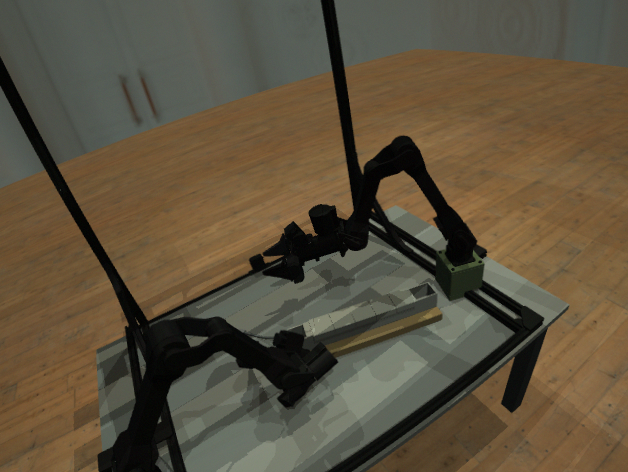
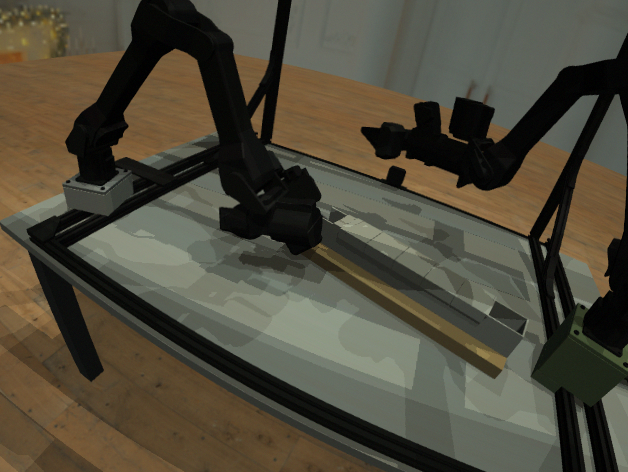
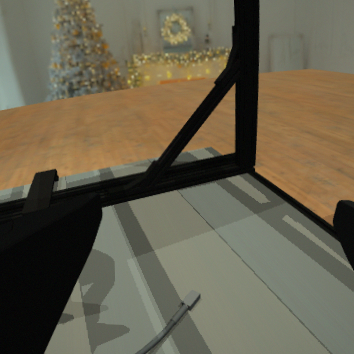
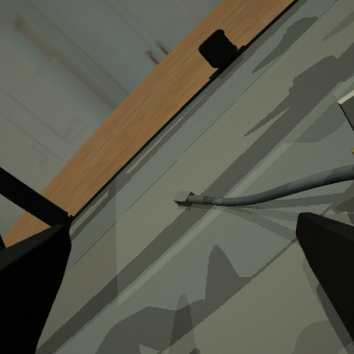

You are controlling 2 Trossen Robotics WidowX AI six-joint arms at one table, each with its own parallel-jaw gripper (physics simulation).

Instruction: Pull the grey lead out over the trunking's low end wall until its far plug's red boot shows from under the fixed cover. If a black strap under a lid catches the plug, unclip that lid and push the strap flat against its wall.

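Places are measured from the left arm's base along level axes (x up, y back, z right), in millimetres.
Pixels of known places: left gripper, between the fingertips: [image 1: 262, 263] [image 2: 375, 129] [image 3: 218, 208]; right gripper, between the fingertips: [image 1: 263, 341] [image 4: 184, 230]; left arm's base, origin of its link: [image 1: 459, 257] [image 2: 602, 334]; right arm's base, origin of its link: [image 2: 97, 176].
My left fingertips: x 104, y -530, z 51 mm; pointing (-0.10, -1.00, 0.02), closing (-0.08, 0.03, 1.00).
Observation:
Ahead of a thing's pixels: the offset from my left fingertips to its top centre. "spot": to the spot under its first point.
The pale trunking @(dy +227, dx -135, dz -122 mm) [image 1: 378, 325] [image 2: 431, 300] stands on the table with several light lids [image 1: 366, 310] [image 2: 391, 247] along its top. The end nearer the green block is open on top. The grey lead @(spot: dy -62, dx -200, dz -64 mm) [image 1: 261, 336] [image 3: 164, 333] [image 4: 282, 193] reaches out from the other end, with its grey near plug @(dy -122, dx -204, dz -21 mm) [image 3: 191, 300] [image 4: 184, 198] free. No red boot or black strap shows. My right gripper [image 1: 307, 380] [image 4: 184, 230] is open beside that end, holding nothing; the plug appears between its fingers but beyond them. My left gripper [image 1: 266, 262] [image 3: 218, 208] is open and empty, high above the table's far side.
A yellow-brown wooden bar @(spot: dy +281, dx -189, dz -170 mm) [image 1: 390, 332] [image 2: 406, 305] lies alongside the trunking. The green mounting block [image 1: 459, 276] [image 2: 576, 357] of the left arm stands near the trunking's open-topped end. Black frame rails edge the table, with uprights at corners. A black block @(spot: dy -54, dx -168, dz +251 mm) [image 1: 257, 261] [image 2: 395, 176] [image 4: 218, 49] stands at the far edge.

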